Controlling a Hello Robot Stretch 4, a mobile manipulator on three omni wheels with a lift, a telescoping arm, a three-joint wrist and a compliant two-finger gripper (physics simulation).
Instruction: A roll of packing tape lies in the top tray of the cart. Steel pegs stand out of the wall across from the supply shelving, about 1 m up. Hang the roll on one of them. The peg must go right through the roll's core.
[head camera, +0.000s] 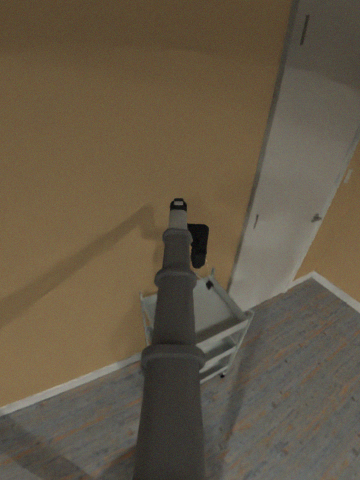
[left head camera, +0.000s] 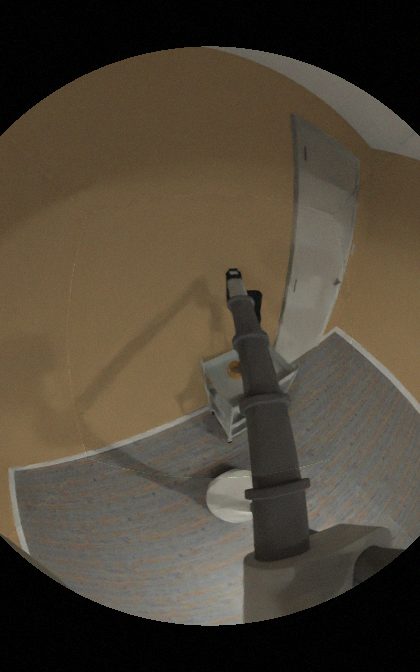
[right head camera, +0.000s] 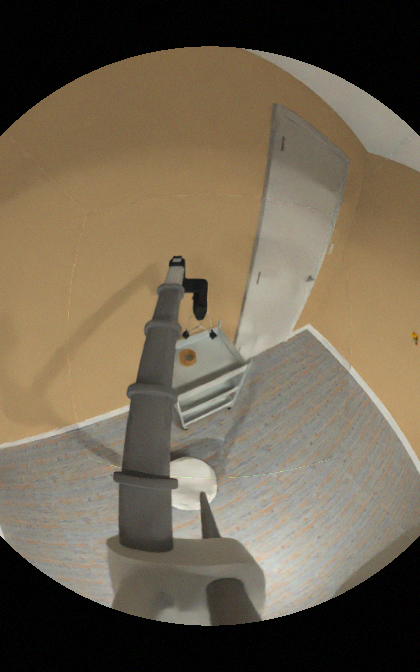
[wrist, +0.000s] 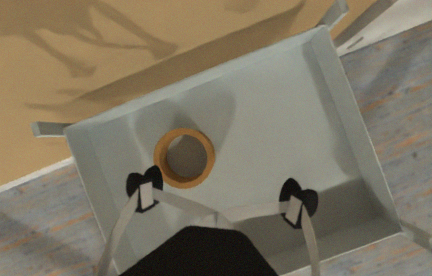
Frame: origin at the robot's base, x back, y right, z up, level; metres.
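Seen in the pictures: gripper, fingertip midpoint: (wrist: 221, 187).
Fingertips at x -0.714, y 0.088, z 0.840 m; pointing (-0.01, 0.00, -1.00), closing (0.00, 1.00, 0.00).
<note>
A point is followed by its place in that frame.
The roll of packing tape (left head camera: 231, 370) (right head camera: 182, 356) (wrist: 185, 183) @(x -0.683, y 0.029, z 0.685 m), an orange-brown ring, lies flat in the top tray of the pale grey cart (head camera: 222, 334) @(x -0.578, y 0.225, z 0.677 m) (right head camera: 212, 377) (wrist: 340, 100) @(x -0.837, y 0.265, z 0.661 m). In the wrist view it is left of the tray's middle. My gripper (right head camera: 199, 334) (wrist: 221, 187) @(x -0.714, y 0.087, z 0.840 m) is open and empty, pointing down over the tray. In the wrist view its left fingertip shows by the roll's lower left edge and its right fingertip well to the right of the roll. The arm hides part of the cart in the head view, where the roll does not show. No steel pegs show.
The cart stands against the orange-tan wall (head camera: 125, 125) @(x -0.801, y -0.179, z 1.482 m), left of a grey door (head camera: 295, 150) @(x -1.177, y 0.607, z 1.387 m) (left head camera: 320, 240) (right head camera: 300, 225). A white round object (left head camera: 227, 495) (right head camera: 192, 482) is on the floor below the arm. A small orange-yellow thing (right head camera: 415, 337) shows on the right wall.
</note>
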